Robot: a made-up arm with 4 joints. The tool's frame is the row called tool.
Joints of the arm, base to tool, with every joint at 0 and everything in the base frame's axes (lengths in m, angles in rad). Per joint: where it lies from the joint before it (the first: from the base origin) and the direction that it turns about. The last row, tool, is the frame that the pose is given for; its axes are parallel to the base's.
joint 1: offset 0 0 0.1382 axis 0 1 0
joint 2: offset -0.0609 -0.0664 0.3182 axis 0 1 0
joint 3: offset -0.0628 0.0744 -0.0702 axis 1 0 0
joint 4: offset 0.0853 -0.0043 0.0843 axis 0 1 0
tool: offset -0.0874 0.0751 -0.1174
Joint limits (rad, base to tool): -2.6..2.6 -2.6..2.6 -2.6..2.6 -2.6..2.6
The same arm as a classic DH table. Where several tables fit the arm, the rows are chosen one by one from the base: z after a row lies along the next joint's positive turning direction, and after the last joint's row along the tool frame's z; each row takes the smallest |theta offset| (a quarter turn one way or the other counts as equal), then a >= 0, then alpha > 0; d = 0 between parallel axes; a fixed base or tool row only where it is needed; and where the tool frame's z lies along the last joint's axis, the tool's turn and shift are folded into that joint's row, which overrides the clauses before.
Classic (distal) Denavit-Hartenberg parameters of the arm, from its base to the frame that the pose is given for. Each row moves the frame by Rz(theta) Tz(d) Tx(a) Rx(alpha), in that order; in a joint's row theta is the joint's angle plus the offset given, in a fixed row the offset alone. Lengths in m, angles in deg.
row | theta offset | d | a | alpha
base (fixed) | 0 | 0.1382 | 0 | -90
joint 1 | 79.17 | 0 | -0.324 | 0
joint 2 | 10.83 | 0.008 | 0.0702 | 90
joint 3 | 0 | 0.0225 | -0.0843 | -90
joint 4 | 90 | 0.0708 | 0.0874 | -90
tool (fixed) | 180 | -0.1174 | 0 | 0
Joint limits (deg, base to tool): -148.97..148.97 -148.97..148.97 -148.97..148.97 -148.97..148.97

